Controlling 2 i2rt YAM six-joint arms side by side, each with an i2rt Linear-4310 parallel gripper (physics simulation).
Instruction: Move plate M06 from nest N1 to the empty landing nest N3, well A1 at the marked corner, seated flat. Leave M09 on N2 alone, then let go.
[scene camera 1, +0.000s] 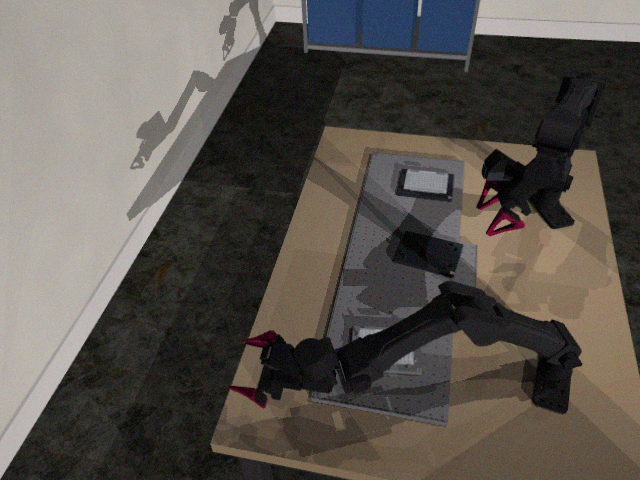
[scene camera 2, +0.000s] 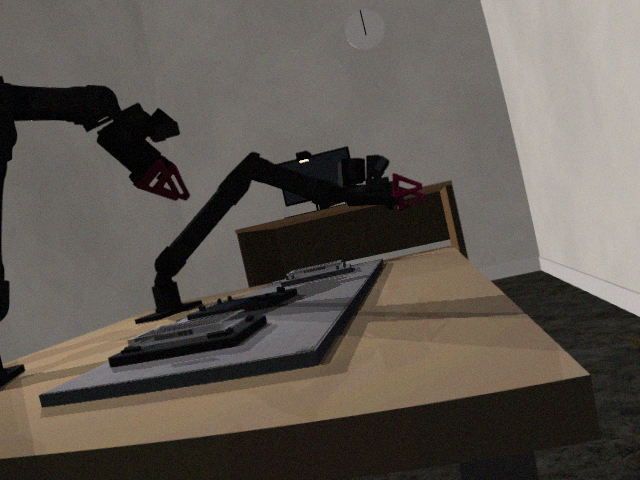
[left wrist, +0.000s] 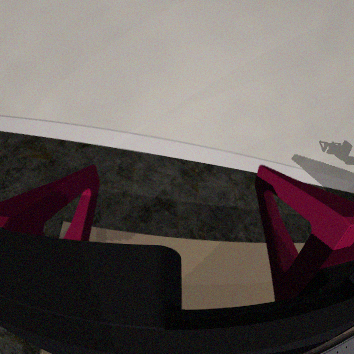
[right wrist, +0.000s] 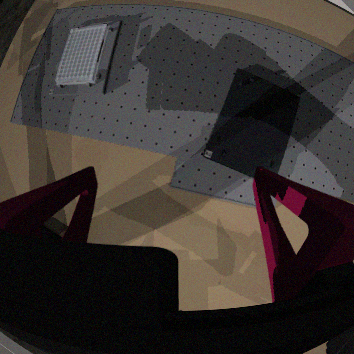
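One white well plate sits on a dark nest, at the top in scene camera 1 and nearest in scene camera 2. Another white plate sits on a grey nest, partly hidden by the left arm in scene camera 1. I cannot read their labels surely. The dark empty nest lies between them, with a small pale tag at one corner. My left gripper is open, beyond the board. My right gripper is open, above the table beside the board.
The perforated grey board carries the nests on the wooden table. The left arm crosses over the lower plate in scene camera 1. A wall stands beyond the table; a blue cabinet is behind.
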